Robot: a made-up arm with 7 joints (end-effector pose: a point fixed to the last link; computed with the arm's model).
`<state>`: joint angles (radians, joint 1 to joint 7).
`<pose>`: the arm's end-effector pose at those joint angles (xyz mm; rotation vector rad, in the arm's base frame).
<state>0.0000 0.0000 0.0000 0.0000 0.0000 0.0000 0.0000</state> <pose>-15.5 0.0 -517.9 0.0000 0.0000 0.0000</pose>
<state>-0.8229 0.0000 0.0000 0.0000 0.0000 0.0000 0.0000</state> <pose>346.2 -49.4 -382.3 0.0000 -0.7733 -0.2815</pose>
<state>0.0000 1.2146 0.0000 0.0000 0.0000 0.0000 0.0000</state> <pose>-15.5 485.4 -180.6 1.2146 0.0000 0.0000</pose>
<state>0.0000 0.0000 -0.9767 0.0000 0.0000 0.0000 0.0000</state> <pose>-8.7 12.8 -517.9 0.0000 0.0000 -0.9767</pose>
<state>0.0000 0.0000 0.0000 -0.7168 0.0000 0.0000 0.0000</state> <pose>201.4 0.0 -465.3 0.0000 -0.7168 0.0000</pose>
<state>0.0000 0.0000 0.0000 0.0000 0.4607 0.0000 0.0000</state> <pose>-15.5 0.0 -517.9 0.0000 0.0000 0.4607</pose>
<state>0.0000 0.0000 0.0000 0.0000 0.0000 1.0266 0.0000</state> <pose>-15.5 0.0 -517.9 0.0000 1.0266 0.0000</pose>
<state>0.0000 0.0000 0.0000 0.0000 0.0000 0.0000 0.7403</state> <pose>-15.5 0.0 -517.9 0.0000 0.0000 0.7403</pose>
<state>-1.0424 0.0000 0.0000 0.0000 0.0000 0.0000 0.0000</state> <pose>412.5 -78.0 -303.7 0.0000 -0.9795 -0.3566</pose>
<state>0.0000 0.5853 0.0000 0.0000 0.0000 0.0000 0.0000</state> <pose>-15.5 286.1 -431.7 0.5853 0.0000 0.0000</pose>
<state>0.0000 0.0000 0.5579 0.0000 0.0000 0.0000 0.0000</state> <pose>-13.2 -8.2 -517.9 0.0000 0.0000 0.5579</pose>
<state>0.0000 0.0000 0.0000 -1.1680 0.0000 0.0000 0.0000</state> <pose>298.3 0.0 -361.0 0.0000 -1.1680 0.0000</pose>
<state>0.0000 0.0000 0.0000 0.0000 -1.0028 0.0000 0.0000</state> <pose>-15.5 0.0 -517.9 0.0000 0.0000 -1.0028</pose>
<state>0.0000 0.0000 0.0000 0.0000 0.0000 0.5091 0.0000</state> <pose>-15.5 0.0 -517.9 0.0000 0.5091 0.0000</pose>
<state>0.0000 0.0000 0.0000 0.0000 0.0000 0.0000 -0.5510</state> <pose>-15.5 0.0 -517.9 0.0000 0.0000 -0.5510</pose>
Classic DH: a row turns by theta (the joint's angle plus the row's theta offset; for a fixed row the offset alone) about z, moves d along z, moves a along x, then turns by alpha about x. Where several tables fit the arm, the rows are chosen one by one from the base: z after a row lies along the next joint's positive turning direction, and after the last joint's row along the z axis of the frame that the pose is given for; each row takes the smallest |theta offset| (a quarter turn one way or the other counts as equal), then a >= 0, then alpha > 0; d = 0 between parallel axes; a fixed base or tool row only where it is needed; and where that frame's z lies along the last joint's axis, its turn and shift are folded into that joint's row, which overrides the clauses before.
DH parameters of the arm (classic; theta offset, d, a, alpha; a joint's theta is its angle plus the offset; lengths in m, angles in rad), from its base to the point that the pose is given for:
base (fixed): 0 0 0 -1.2217
joint 1: 1.5708 0 0 1.5708
joint 2: 1.2217 0 0 -1.5708
joint 3: -1.5708 -0.2021 0.0227 -1.5708
joint 4: 0 0 -0.0382 1.5708
joint 5: 0 -0.3158 0 -1.5708
joint 6: 0 0 0 1.5708
joint 7: 0 0 0 0

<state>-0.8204 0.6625 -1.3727 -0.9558 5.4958 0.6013 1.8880</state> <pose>381.0 -8.6 -307.1 0.3016 -1.2831 -0.3975</pose>
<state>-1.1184 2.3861 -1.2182 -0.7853 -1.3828 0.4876 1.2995</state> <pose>15.2 440.3 241.9 2.5216 -0.0457 -0.3992</pose>
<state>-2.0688 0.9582 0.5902 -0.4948 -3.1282 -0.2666 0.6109</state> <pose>264.9 233.2 378.1 2.3181 -0.7356 -0.5547</pose>
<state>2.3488 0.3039 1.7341 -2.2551 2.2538 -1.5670 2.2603</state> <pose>1.2 246.3 159.2 -1.6777 -2.3660 0.0875</pose>
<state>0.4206 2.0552 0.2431 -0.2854 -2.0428 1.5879 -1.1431</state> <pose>102.1 460.9 221.1 -0.7121 -2.1849 -0.4495</pose>
